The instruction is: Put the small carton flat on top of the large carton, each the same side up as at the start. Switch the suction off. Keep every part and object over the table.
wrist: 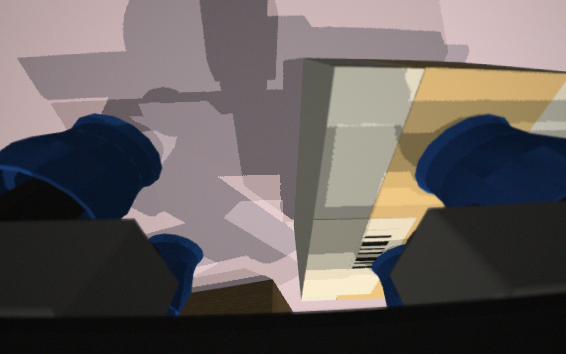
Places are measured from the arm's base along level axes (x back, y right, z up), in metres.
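Pixels of known places: hand at its tool point: (281,209).
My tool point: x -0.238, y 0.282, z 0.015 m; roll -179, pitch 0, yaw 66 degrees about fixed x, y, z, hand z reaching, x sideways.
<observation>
Behind a point stands the place of what it marks.
The small carton (360,165) {x -0.256, y 0.324, z 0.028 m}, pale with a yellow-orange tape band and a barcode label, is right of centre in the wrist view, its printed face up. Its grey left side shows, and it looks slightly tilted. Its right part runs out of view. My gripper (288,215) {x -0.238, y 0.282, z 0.015 m} has four blue suction cups. The two right cups press on the carton's top over the tape side and look pushed in, so it is shut on the small carton. The two left cups hang beside the carton over the table, touching nothing. No second carton can be made out.
A brown wooden-looking block or box (230,298) {x -0.070, y 0.122, z -0.036 m} shows partly at the bottom, left of the carton's near corner, cut off by the dark gripper body. The pinkish table (60,25) {x -0.373, y 0.200, z -0.053 m} carries overlapping grey shadows of the arm and gripper.
</observation>
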